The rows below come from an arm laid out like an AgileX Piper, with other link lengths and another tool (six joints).
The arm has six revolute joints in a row. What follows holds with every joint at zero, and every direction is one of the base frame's.
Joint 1 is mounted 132.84 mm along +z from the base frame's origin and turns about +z.
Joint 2 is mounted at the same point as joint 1 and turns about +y.
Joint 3 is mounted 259.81 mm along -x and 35.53 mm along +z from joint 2 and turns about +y.
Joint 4 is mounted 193.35 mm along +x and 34.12 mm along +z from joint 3 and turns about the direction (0.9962, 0, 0.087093).
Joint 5 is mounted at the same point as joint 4 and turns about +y.
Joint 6 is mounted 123.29 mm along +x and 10.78 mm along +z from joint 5 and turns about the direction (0.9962, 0, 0.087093).
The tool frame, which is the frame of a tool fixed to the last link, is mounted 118.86 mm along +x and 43 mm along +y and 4.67 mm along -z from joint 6; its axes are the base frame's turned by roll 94.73, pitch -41.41 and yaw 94.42 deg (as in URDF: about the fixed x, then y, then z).
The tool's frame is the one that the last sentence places.
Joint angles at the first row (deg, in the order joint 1, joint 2, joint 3, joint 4, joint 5, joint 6):
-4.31, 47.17, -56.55, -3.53, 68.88, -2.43
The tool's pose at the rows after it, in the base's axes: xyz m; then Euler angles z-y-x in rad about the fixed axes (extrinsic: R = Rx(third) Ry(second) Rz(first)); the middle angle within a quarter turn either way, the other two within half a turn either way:
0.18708 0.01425 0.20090 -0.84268 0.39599 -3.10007
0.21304 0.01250 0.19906 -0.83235 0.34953 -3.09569
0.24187 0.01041 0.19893 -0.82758 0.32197 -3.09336
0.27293 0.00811 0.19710 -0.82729 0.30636 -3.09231
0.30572 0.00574 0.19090 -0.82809 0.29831 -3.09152
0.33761 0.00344 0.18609 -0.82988 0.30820 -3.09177
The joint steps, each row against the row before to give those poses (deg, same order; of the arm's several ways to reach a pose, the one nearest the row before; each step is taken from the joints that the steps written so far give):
0.00, 8.63, -4.07, 0.00, -0.42, 0.82
0.01, 7.96, -4.73, 0.00, -0.49, 0.54
-0.01, 7.66, -5.80, 0.00, -0.24, 0.22
0.00, 7.48, -6.14, 0.00, -0.45, 0.01
0.00, 7.44, -5.90, 0.00, -1.08, 0.00
0.00, 6.51, -5.95, 0.00, -1.13, 0.00

